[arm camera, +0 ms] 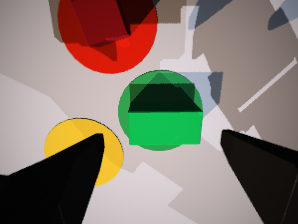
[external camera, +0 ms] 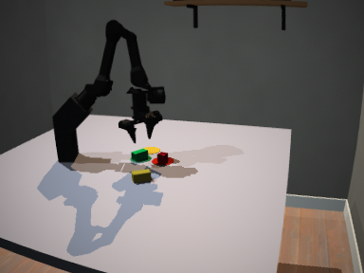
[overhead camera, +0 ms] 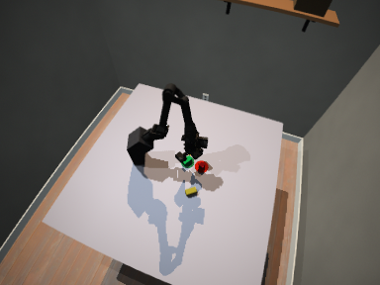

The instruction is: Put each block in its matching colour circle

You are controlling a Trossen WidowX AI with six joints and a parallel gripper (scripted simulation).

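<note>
The yellow block lies 10 cm ahead of my hand, 18 cm to the right of it and 10 cm below it. Also, from my hand: green block: 2 cm behind, 10 cm below; red block: 9 cm ahead, 1 cm to the left, 10 cm below; green circle: 1 cm behind, 11 cm below.
</note>
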